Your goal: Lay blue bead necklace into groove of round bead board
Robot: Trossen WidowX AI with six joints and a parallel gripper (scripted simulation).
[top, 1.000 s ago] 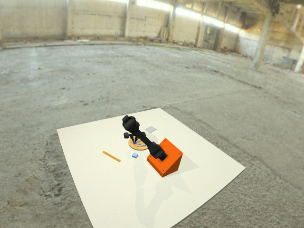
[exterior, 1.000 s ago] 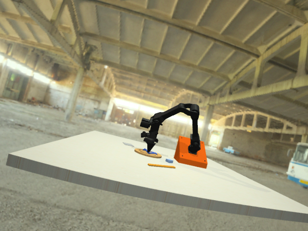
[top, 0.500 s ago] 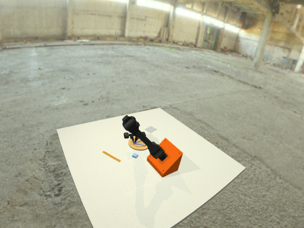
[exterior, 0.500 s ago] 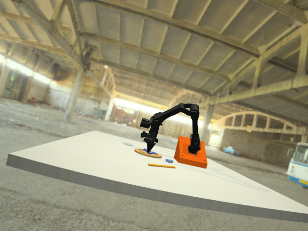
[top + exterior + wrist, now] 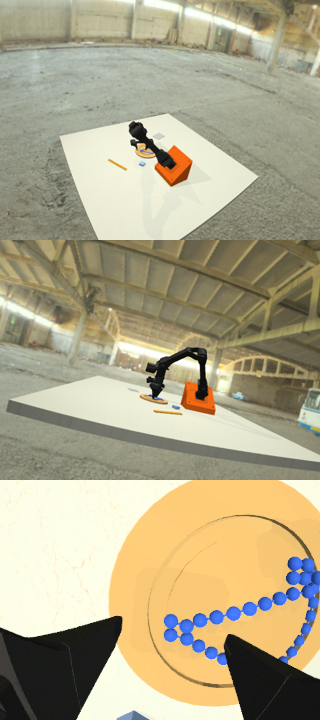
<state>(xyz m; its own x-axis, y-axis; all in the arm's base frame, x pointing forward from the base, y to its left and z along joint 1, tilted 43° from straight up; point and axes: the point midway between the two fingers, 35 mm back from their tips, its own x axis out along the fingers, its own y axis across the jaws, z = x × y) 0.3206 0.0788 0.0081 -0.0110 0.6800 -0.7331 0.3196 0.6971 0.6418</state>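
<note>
Now: gripper tip 5 cm to the left of the round tan bead board and 1 cm above it. Round my gripper tip: flat grey tile 16 cm ahead, 28 cm to the right, 2 cm below; small light-blue block 14 cm behind, 7 cm to the left, 1 cm below.
</note>
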